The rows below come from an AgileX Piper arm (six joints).
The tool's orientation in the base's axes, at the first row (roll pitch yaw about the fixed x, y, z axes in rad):
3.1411 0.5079 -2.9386
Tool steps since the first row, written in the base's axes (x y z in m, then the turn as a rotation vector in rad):
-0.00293 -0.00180 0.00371 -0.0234 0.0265 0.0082
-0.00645 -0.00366 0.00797 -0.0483 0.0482 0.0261
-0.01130 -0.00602 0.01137 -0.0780 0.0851 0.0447
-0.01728 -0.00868 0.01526 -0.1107 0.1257 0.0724
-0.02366 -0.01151 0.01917 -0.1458 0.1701 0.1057
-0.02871 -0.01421 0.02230 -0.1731 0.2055 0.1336
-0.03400 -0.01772 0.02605 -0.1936 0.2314 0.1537
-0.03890 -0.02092 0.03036 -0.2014 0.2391 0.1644
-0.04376 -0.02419 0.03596 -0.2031 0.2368 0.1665
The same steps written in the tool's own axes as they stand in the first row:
0.00102 -0.00117 -0.00481 0.0114 0.0307 -0.0157
0.00229 -0.00228 -0.01040 0.0202 0.0570 -0.0411
0.00520 -0.00361 -0.01591 0.0300 0.0991 -0.0678
0.00890 -0.00501 -0.02242 0.0374 0.1455 -0.1036
0.01295 -0.00649 -0.02915 0.0434 0.1961 -0.1450
0.01623 -0.00811 -0.03456 0.0470 0.2363 -0.1789
0.01955 -0.01048 -0.04070 0.0502 0.2658 -0.2037
0.02221 -0.01262 -0.04712 0.0503 0.2749 -0.2160
0.02422 -0.01484 -0.05465 0.0511 0.2730 -0.2189

